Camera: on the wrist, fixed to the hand. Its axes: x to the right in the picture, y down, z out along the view.
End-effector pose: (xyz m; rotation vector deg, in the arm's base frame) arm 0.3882 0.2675 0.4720 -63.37 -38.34 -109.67
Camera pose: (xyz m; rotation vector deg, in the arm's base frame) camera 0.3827 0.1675 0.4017 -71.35 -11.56 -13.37
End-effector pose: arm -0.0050 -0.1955 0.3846 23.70 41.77 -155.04
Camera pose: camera 0.0533 -0.1695 0.2802 11.06 -13.23 -76.25
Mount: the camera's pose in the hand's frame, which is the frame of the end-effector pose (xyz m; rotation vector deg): -0.0221 0.0453 -0.1115 20.38 -28.02 86.78
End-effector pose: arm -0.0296 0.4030 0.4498 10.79 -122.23 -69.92
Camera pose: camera 0.0641 0.3578 0.5143 -81.76 -111.86 2.69
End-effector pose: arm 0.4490 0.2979 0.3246 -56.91 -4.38 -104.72
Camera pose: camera 0.4222 0.2404 0.2199 -45.82 3.06 -9.74
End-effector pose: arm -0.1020 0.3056 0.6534 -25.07 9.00 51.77
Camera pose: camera -0.1457 0.2659 0.5462 20.78 10.53 136.30
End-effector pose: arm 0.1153 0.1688 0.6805 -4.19 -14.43 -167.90
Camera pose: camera 0.1425 0.1100 0.5767 -34.79 -27.92 -75.02
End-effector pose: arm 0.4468 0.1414 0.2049 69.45 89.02 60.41
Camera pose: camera 0.3535 0.1157 0.2798 158.18 12.14 65.62
